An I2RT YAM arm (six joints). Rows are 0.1 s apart.
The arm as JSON. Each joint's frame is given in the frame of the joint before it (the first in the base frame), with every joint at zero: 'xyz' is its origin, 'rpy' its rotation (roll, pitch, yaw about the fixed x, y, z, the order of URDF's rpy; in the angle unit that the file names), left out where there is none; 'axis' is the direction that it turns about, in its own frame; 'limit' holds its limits. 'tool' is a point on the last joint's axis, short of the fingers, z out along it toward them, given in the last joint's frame.
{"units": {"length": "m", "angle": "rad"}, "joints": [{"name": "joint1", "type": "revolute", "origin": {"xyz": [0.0, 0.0, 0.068]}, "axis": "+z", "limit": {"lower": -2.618, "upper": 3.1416}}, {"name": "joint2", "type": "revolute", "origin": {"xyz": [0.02, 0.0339, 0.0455]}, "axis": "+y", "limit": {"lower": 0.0, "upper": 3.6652}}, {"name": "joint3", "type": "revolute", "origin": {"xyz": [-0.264, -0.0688, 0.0]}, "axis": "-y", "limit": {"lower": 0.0, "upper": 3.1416}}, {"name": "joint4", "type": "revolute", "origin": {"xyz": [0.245, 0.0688, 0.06]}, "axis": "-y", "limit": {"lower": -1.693, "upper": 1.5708}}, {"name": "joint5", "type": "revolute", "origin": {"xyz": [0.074, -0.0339, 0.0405]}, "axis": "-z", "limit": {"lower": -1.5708, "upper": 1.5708}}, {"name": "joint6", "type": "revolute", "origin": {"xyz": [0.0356, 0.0, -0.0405]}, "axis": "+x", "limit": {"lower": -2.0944, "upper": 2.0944}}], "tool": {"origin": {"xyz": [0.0, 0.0, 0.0], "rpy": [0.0, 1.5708, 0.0]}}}
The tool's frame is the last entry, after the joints.
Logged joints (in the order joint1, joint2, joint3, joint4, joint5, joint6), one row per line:
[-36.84 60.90 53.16 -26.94 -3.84 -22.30]
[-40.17 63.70 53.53 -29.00 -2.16 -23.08]
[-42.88 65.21 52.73 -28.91 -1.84 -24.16]
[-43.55 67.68 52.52 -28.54 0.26 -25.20]
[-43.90 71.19 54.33 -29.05 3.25 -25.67]
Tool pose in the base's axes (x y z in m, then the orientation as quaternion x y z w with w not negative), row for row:
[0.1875 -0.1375 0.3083 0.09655 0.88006 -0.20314 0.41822]
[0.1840 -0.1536 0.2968 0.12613 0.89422 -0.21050 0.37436]
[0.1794 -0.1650 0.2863 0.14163 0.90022 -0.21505 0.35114]
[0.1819 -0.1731 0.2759 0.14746 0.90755 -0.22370 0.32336]
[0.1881 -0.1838 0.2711 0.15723 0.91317 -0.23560 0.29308]
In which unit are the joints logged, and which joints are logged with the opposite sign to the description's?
The joints are logged in degrees. Opposite sign: none.
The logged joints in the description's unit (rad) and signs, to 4 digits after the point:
[-0.6430 1.0629 0.9278 -0.4702 -0.0670 -0.3892]
[-0.7011 1.1118 0.9343 -0.5061 -0.0377 -0.4028]
[-0.7484 1.1381 0.9203 -0.5046 -0.0321 -0.4217]
[-0.7601 1.1812 0.9166 -0.4981 0.0045 -0.4398]
[-0.7662 1.2425 0.9482 -0.5070 0.0567 -0.4480]

